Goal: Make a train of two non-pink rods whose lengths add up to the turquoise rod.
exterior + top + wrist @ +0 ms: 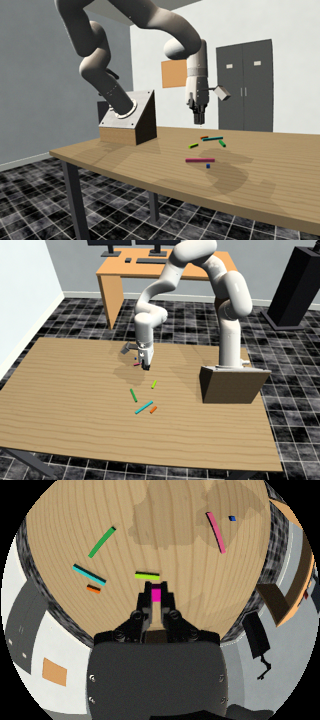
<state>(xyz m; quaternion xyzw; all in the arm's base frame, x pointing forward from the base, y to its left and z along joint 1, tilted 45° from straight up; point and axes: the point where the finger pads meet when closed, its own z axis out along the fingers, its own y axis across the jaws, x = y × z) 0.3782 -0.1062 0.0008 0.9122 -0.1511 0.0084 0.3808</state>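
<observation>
Right now my hand is 30 mm past the lime rod, 30 mm to the right of it and 110 mm above it. Round my hand: pink rod: 30 mm ahead, 120 mm to the right, 110 mm below; then magenta rod: 20 mm below; then green rod: 70 mm ahead, 90 mm to the left, 110 mm below.
</observation>
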